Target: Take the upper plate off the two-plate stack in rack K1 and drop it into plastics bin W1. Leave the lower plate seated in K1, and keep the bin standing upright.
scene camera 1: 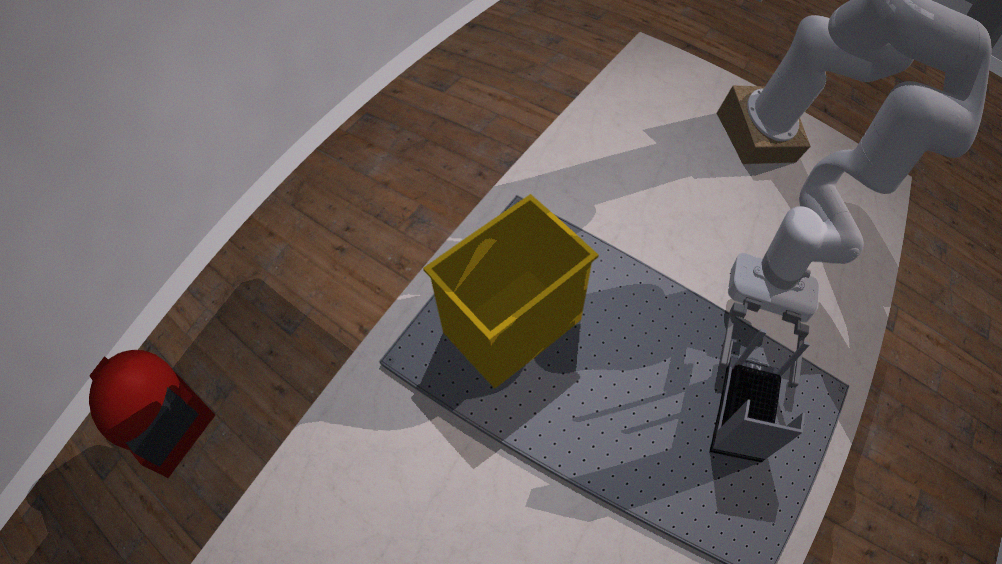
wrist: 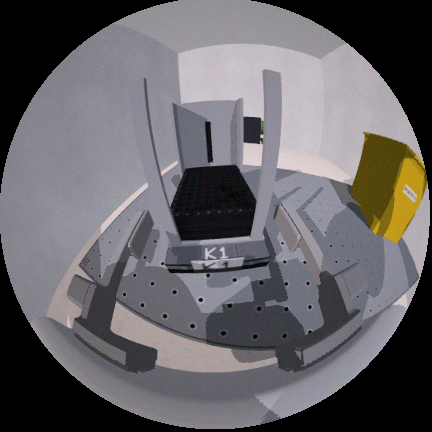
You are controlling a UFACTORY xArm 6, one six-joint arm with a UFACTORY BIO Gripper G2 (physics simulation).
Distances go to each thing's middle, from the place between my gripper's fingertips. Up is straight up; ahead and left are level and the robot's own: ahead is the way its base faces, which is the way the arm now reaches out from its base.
I see the yellow plastics bin W1 point(scene camera 1: 504, 294) 380 mm to the right of my hand, 100 mm ahead of it and 50 mm above it.
